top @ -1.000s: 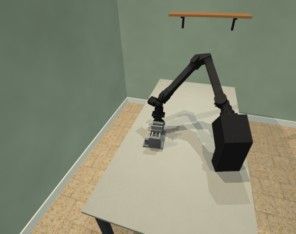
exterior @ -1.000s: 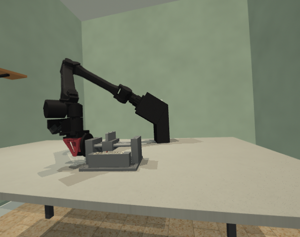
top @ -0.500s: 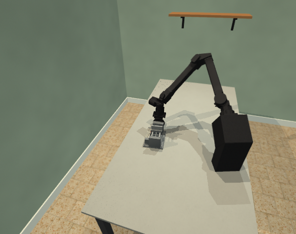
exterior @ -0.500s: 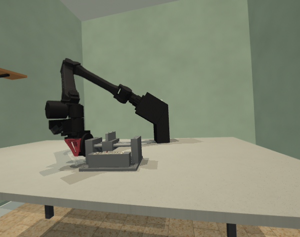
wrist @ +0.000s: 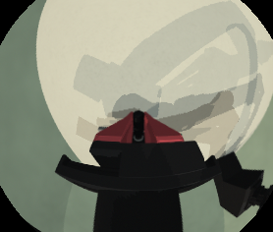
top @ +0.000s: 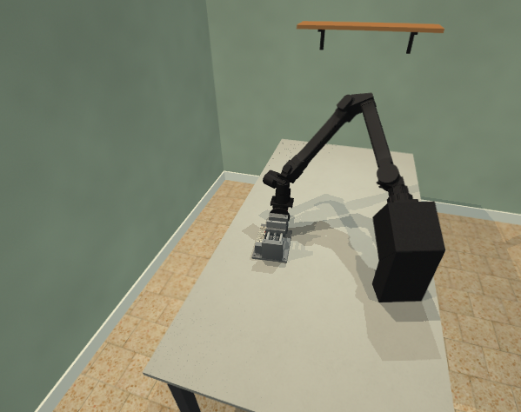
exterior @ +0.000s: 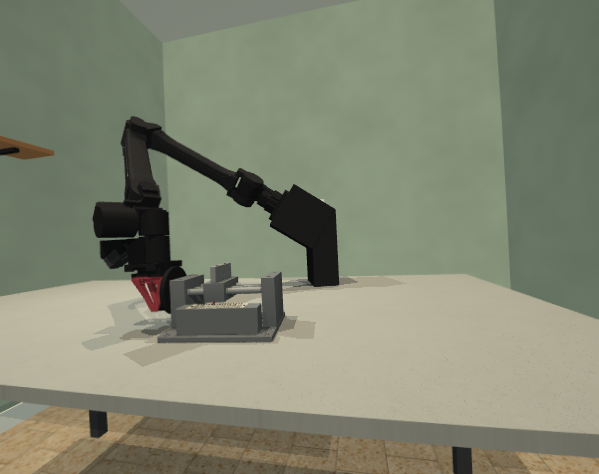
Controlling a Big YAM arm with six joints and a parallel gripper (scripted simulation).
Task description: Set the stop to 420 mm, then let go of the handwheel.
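The sliding stop block lies 140 mm to the left of my hand, 50 mm above it and 40 mm ahead of it.
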